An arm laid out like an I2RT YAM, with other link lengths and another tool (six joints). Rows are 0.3 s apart.
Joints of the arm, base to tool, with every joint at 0 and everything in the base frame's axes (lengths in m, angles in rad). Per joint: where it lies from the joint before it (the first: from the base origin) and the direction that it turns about. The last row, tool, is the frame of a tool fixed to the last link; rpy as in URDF.
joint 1: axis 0 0 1 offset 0.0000 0.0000 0.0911
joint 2: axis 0 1 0 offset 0.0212 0.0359 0.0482
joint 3: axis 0 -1 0 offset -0.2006 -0.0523 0.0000
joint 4: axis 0 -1 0 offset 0.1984 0.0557 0.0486
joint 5: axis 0 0 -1 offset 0.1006 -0.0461 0.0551
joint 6: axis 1 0 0 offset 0.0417 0.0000 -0.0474
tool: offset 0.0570 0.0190 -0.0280 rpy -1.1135 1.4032 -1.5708
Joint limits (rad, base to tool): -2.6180..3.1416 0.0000..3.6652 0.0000..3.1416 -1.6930..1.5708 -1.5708..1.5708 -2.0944..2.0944
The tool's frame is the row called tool.
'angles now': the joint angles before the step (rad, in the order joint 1, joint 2, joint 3, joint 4, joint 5, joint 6). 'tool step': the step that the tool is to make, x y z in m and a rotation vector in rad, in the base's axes. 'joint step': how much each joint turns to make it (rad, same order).
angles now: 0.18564 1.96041 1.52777 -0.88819 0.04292 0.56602
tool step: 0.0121 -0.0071 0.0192 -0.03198 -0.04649 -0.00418
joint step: -0.01525 -0.00002 0.09019 -0.04882 0.03530 -0.02132
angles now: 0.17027 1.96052 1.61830 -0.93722 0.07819 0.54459
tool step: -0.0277 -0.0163 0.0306 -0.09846 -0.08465 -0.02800
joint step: 0.00140 -0.23144 -0.15283 -0.01081 0.11496 -0.00781
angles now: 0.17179 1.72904 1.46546 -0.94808 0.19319 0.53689
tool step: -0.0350 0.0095 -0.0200 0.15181 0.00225 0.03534
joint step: -0.00168 -0.17055 -0.30256 0.15336 -0.15322 0.01981
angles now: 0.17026 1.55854 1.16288 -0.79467 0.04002 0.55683
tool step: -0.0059 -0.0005 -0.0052 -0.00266 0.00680 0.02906
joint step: -0.00013 -0.01527 -0.03839 0.01695 -0.00939 -0.02770
